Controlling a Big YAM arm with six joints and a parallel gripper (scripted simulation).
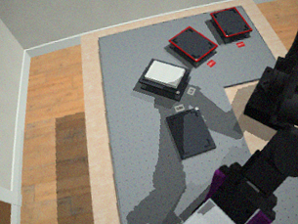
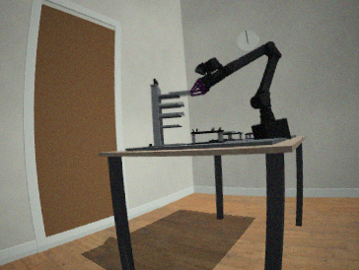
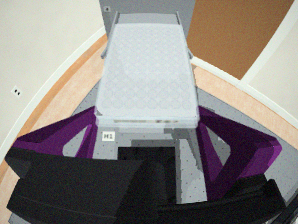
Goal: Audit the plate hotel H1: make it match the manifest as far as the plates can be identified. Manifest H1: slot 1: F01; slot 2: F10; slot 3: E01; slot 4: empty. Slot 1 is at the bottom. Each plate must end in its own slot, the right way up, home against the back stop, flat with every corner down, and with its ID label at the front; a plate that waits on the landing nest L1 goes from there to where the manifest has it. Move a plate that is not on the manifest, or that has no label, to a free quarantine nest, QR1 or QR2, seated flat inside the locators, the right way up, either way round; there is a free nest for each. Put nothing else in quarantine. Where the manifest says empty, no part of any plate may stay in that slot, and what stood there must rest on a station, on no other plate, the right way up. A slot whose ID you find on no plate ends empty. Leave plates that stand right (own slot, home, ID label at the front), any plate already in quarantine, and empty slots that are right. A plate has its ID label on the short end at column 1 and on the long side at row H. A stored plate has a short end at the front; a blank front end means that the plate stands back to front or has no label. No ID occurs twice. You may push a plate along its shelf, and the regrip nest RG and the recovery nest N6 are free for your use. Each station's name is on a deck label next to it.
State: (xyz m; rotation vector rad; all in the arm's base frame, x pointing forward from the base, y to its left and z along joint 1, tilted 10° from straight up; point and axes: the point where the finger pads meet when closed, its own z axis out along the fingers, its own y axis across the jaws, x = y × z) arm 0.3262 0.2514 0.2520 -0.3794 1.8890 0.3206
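My gripper is now 5 cm short of the pale plate and 2 cm to the right of it. Round my hand: plate hotel 17 cm ahead, 11 cm below, 8 cm to the left; H1 deck label 27 cm below, 11 cm to the left, 1 cm ahead; black nest 21 cm below, 6 cm behind, 3 cm to the right.
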